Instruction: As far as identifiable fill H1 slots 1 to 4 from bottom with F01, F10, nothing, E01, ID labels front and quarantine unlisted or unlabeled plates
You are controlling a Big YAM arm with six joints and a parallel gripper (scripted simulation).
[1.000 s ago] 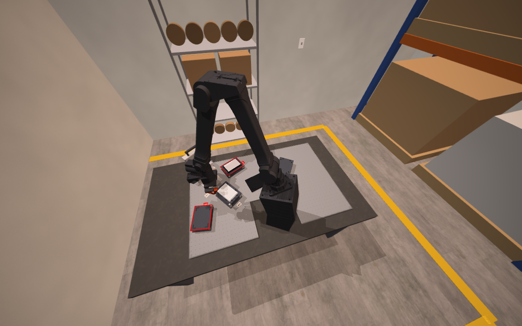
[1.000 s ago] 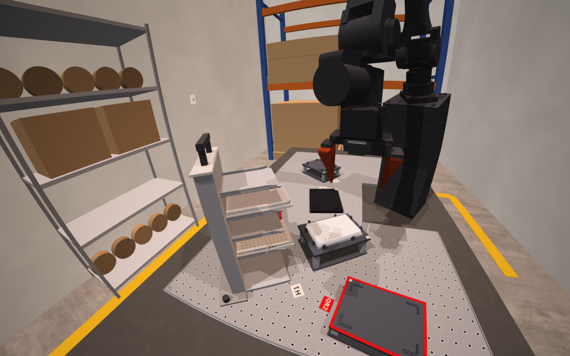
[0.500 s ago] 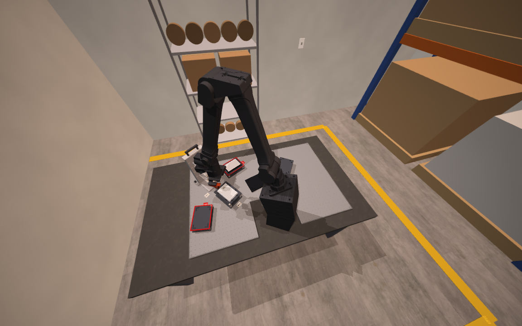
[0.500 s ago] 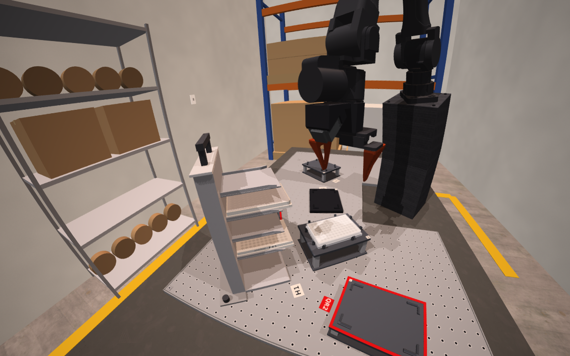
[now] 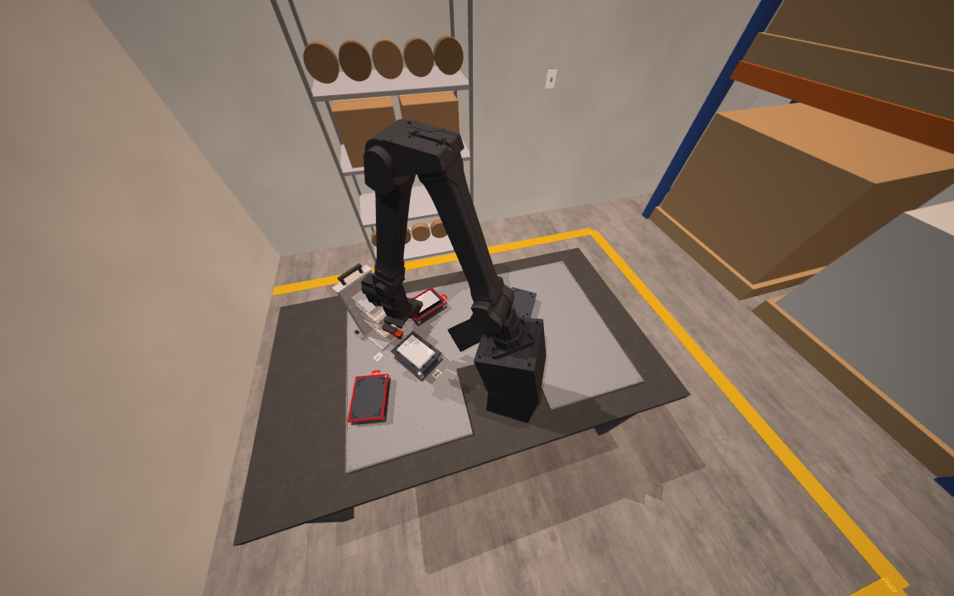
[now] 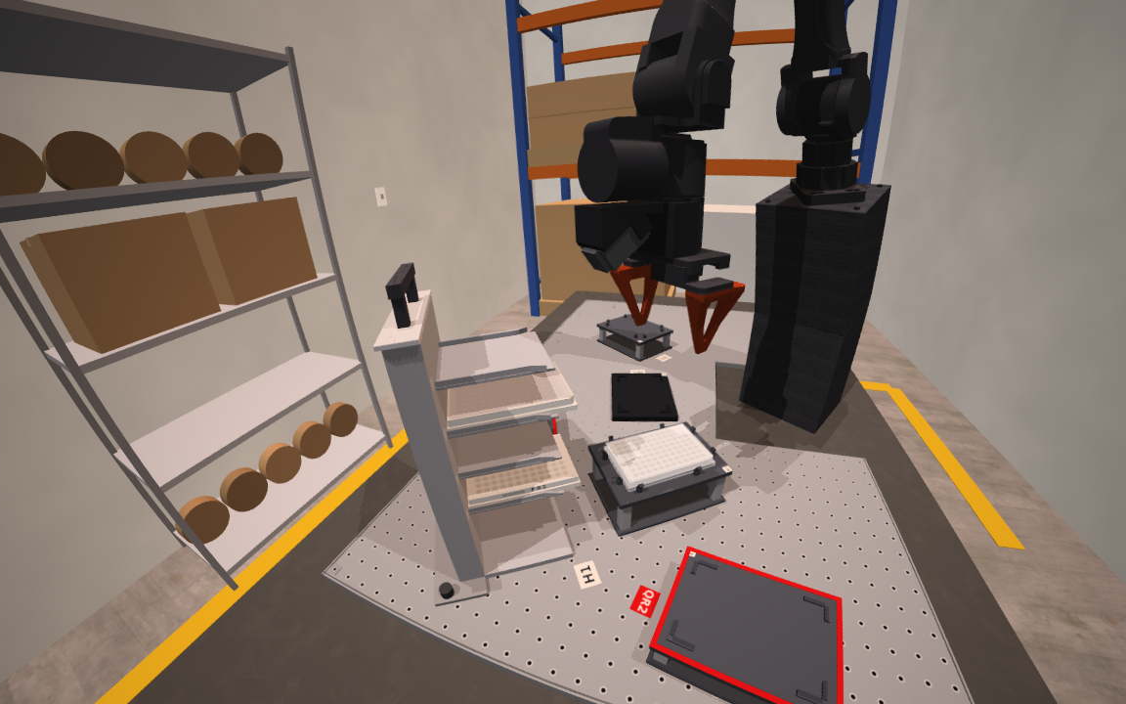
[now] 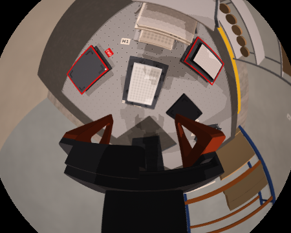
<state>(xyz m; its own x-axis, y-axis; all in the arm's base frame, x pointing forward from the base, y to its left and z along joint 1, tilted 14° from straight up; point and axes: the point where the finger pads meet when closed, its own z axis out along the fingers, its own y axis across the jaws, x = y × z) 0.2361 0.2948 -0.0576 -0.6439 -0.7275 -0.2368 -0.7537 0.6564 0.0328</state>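
Now: hand 19 cm above the dark regrip nest. The rest, counted from my hand: H1 deck label (5 cm ahead, 16 cm to the left, 25 cm below); then quarantine nest QR2 (12 cm behind, 19 cm to the left, 21 cm below); then plate hotel H1 (22 cm ahead, 16 cm to the left, 9 cm below).
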